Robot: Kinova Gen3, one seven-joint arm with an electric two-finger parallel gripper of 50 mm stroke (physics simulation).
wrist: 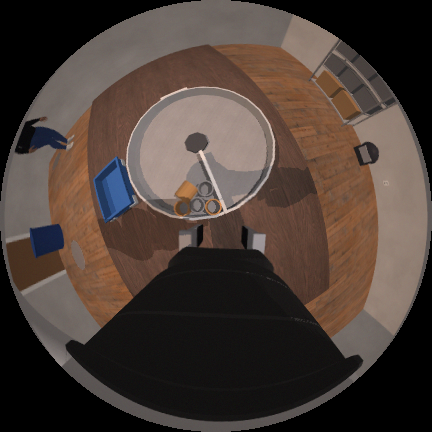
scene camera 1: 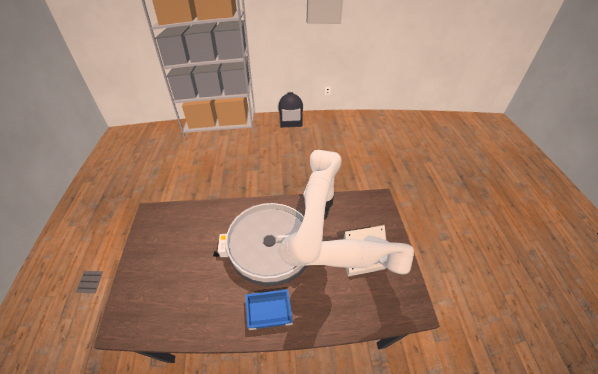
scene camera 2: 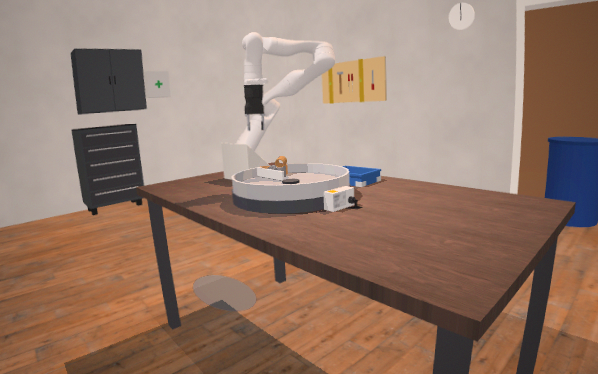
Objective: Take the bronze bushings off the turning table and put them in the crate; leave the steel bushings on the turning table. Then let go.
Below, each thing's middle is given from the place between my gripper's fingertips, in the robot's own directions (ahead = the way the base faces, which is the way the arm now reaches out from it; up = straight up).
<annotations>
I see my gripper 290 mm to the right of the blue crate (scene camera 1: pixel 268 309), 260 mm short of it and 210 mm above it.
</annotations>
